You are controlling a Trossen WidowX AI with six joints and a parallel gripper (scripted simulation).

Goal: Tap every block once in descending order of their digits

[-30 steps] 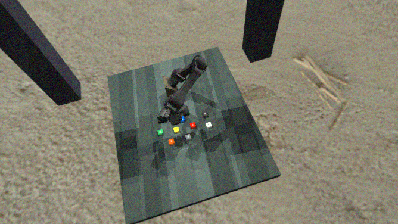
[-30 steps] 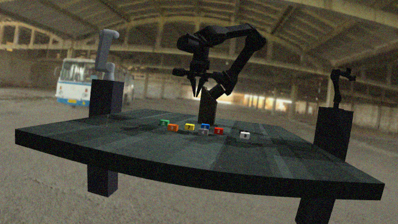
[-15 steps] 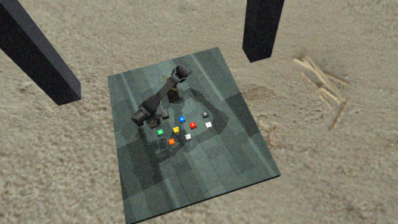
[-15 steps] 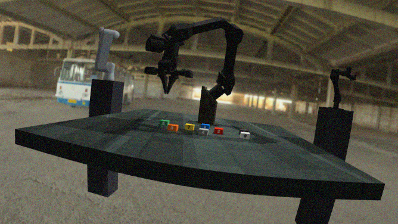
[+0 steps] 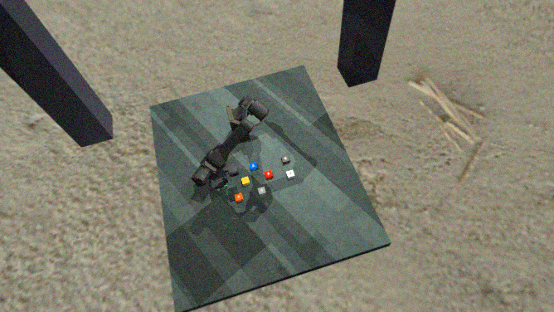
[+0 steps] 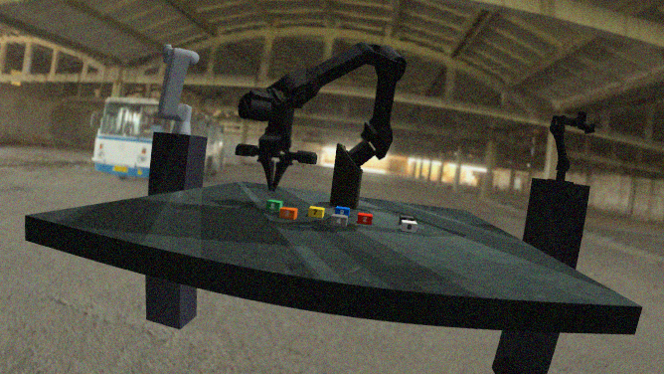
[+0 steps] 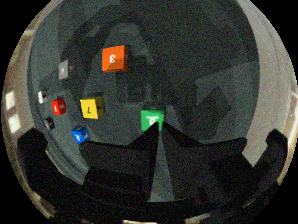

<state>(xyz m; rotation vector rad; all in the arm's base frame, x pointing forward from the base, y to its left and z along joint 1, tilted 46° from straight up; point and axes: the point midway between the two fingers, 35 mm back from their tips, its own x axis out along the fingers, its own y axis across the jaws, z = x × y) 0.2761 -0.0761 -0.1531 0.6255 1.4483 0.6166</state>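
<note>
Now: the green block 30 mm below my gripper tip, 10 mm to the left of it and 10 mm behind it. Round my gripper tip: yellow block: 110 mm to the left, 30 mm below, 10 mm ahead; then orange block: 80 mm ahead, 60 mm to the left, 30 mm below; then blue block: 170 mm to the left, 50 mm behind, 30 mm below.
</note>
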